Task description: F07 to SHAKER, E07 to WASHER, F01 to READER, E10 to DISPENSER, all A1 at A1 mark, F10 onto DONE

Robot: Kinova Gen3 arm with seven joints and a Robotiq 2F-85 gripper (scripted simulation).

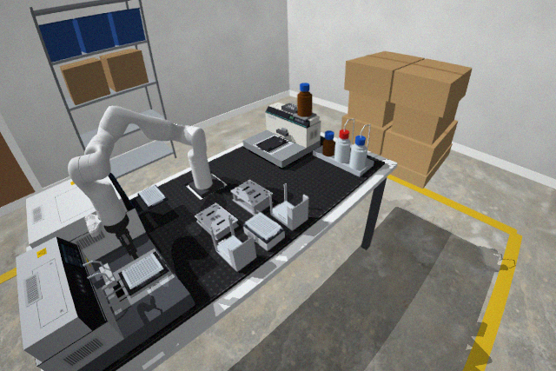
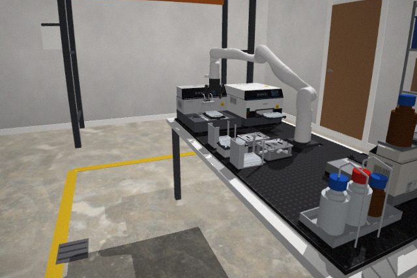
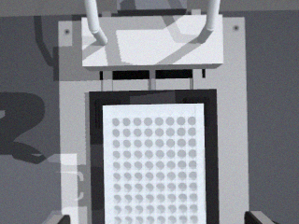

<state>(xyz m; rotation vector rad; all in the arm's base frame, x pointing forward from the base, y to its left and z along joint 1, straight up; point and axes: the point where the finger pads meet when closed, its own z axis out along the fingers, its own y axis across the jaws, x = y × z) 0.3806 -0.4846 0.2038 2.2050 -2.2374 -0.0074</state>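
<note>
My gripper is now 120 mm above the washer stage. Round my hand: dispenser deck 350 mm behind, 970 mm to the left, 190 mm below; brown bottle 240 mm behind, 1130 mm to the left, 70 mm above; dispenser stage 350 mm behind, 960 mm to the left, 150 mm below.
</note>
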